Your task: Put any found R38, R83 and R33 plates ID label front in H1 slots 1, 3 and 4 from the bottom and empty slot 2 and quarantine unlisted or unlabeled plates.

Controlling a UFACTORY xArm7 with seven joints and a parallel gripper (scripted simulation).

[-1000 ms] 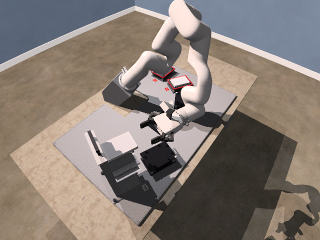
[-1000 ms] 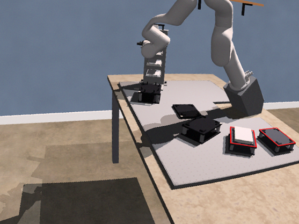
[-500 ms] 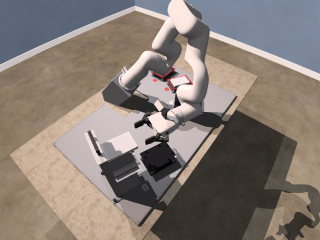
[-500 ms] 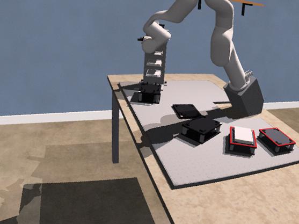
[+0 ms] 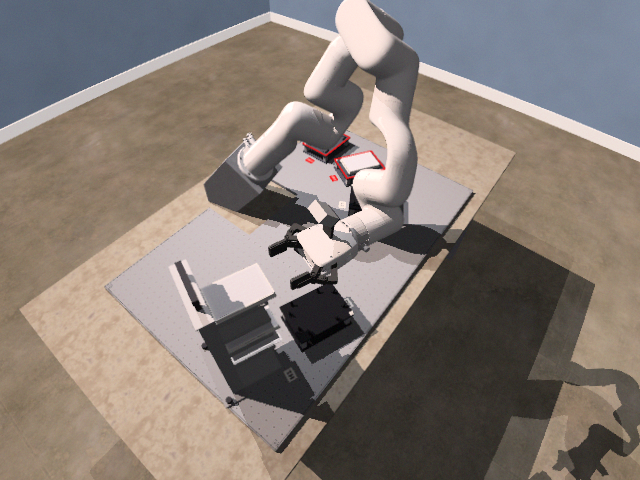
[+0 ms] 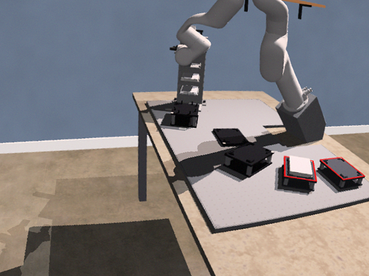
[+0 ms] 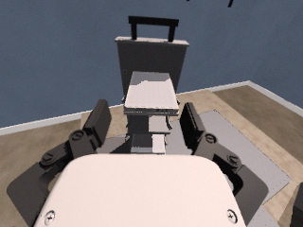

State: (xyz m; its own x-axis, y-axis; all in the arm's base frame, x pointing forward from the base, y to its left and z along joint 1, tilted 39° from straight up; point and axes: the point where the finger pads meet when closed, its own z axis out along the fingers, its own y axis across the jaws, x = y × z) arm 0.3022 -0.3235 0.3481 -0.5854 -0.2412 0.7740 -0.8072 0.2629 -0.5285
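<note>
Now: the pale plate 240 mm below my hand, 100 mm to the right of it and 20 mm behind it. From my hand the other things lie so: plate hotel H1: 180 mm to the right, 150 mm below, 20 mm behind; H1 deck label: 340 mm below, 80 mm ahead, 60 mm to the right; RG deck label: 340 mm below, 190 mm to the left, 10 mm ahead.
</note>
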